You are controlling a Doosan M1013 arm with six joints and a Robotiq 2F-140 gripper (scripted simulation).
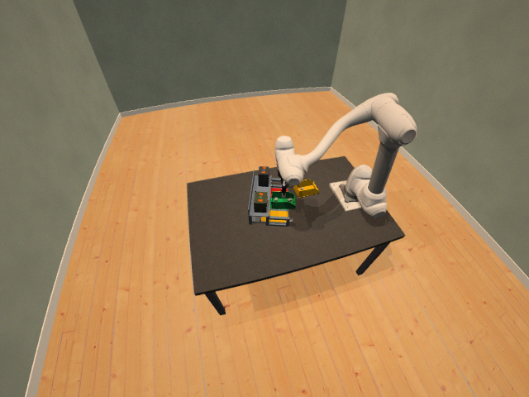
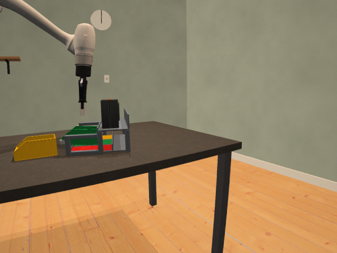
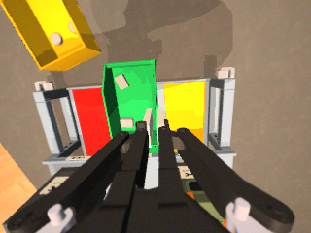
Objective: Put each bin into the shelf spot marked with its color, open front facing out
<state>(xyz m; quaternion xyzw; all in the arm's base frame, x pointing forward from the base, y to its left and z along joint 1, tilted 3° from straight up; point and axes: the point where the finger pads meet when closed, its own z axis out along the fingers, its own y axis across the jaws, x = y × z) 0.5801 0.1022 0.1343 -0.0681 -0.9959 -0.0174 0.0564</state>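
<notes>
My gripper is now 10 mm past the green bin, 50 mm to the left of it and 130 mm above it. The rest, counted from my hand: yellow bin (210 mm behind, 170 mm to the right, 140 mm below).
</notes>
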